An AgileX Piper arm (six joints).
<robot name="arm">
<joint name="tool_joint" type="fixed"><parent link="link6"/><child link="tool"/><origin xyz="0 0 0" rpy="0 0 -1.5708"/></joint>
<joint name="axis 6" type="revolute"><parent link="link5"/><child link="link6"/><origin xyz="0 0.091 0" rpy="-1.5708 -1.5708 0"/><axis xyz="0 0 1"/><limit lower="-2.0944" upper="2.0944"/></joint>
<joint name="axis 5" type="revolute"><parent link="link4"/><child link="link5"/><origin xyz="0 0 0" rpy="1.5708 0 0"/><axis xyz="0 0 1"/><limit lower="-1.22" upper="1.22"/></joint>
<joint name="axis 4" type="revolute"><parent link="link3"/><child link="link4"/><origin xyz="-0.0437 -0.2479 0" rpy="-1.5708 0 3.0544"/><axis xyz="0 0 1"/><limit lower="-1.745" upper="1.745"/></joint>
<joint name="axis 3" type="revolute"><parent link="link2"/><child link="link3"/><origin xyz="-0.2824 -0.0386 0" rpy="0 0 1.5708"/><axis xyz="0 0 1"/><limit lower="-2.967" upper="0"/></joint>
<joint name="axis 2" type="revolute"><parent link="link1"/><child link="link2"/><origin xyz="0 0 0" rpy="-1.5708 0 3.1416"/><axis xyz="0 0 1"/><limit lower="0" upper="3.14"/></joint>
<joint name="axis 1" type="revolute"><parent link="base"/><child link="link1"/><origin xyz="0 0 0.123" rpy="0 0 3.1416"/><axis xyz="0 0 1"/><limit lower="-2.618" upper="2.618"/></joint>
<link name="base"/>
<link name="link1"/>
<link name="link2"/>
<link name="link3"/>
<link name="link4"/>
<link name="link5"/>
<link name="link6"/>
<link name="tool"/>
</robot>
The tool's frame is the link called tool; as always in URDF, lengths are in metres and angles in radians.
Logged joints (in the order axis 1, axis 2, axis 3, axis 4, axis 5, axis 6), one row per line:
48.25 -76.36 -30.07 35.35 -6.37 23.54
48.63 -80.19 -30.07 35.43 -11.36 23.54
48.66 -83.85 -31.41 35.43 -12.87 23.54
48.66 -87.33 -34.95 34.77 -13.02 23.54
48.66 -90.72 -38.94 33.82 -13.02 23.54
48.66 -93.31 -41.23 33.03 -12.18 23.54
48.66 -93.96 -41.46 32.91 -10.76 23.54
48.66 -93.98 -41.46 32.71 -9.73 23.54
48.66 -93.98 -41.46 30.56 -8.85 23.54
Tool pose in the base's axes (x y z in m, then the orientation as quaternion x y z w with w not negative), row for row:
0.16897 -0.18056 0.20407 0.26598 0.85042 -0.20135 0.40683
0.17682 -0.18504 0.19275 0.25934 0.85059 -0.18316 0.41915
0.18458 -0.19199 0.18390 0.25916 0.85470 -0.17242 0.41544
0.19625 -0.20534 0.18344 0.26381 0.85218 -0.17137 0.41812
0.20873 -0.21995 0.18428 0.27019 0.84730 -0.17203 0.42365
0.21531 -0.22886 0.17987 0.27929 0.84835 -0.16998 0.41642
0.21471 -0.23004 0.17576 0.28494 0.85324 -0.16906 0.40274
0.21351 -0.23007 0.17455 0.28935 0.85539 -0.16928 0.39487
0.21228 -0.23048 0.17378 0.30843 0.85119 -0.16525 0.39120
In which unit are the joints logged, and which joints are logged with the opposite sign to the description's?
The joints are logged in degrees. Opposite sign: axis 1, axis 2, axis 4.
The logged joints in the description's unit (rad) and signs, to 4 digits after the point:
-0.8421 1.3327 -0.5248 -0.6170 -0.1112 0.4109
-0.8488 1.3996 -0.5248 -0.6184 -0.1983 0.4109
-0.8493 1.4635 -0.5482 -0.6184 -0.2246 0.4109
-0.8493 1.5242 -0.6100 -0.6069 -0.2272 0.4109
-0.8493 1.5834 -0.6796 -0.5903 -0.2272 0.4109
-0.8493 1.6286 -0.7196 -0.5765 -0.2126 0.4109
-0.8493 1.6399 -0.7236 -0.5744 -0.1878 0.4109
-0.8493 1.6403 -0.7236 -0.5709 -0.1698 0.4109
-0.8493 1.6403 -0.7236 -0.5334 -0.1545 0.4109

